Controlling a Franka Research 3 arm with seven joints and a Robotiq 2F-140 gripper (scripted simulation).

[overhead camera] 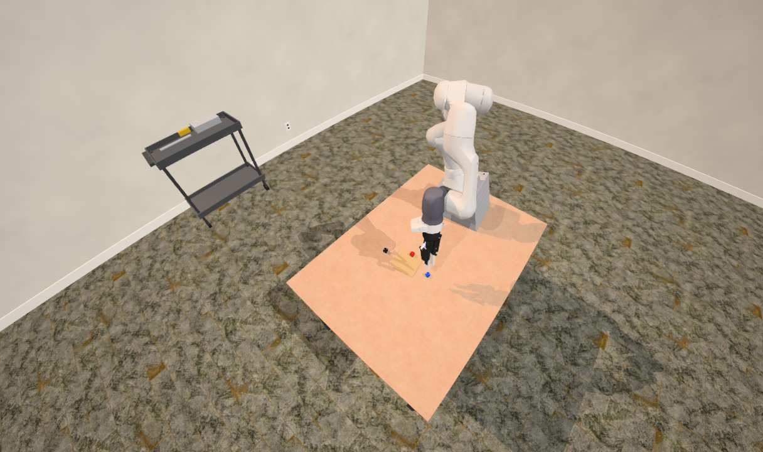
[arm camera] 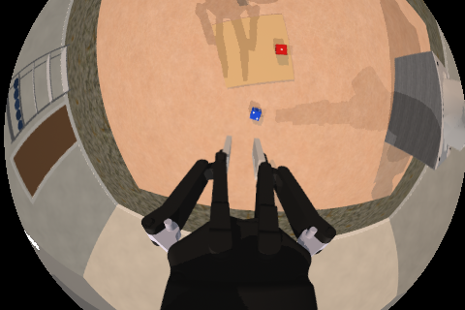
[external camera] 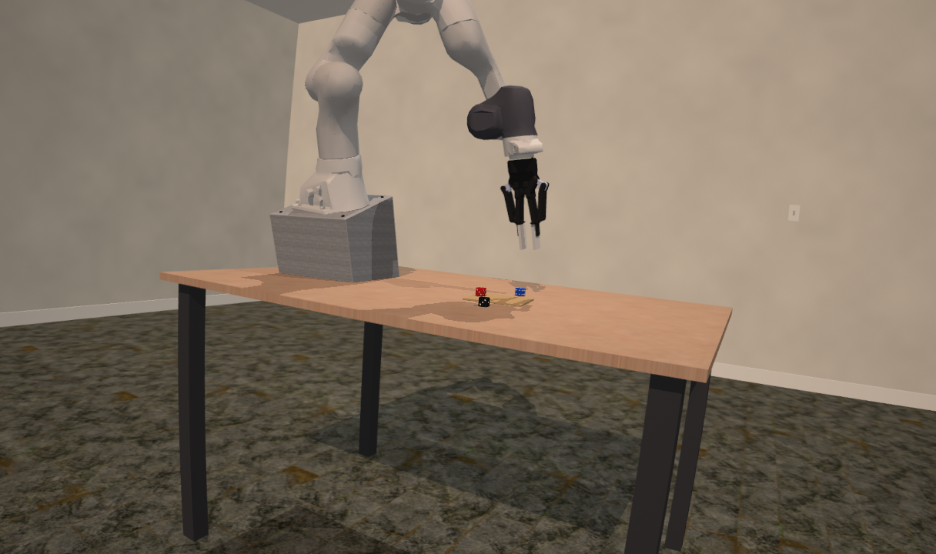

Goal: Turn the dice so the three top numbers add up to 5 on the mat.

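The blue die is 15 cm below my hand and 1 cm behind it. From my hand the other things lie so: black die (27 cm to the right, 15 cm below); then tan mat (15 cm below, 13 cm to the right, 1 cm behind); then red die (14 cm below, 13 cm to the right, 7 cm behind).
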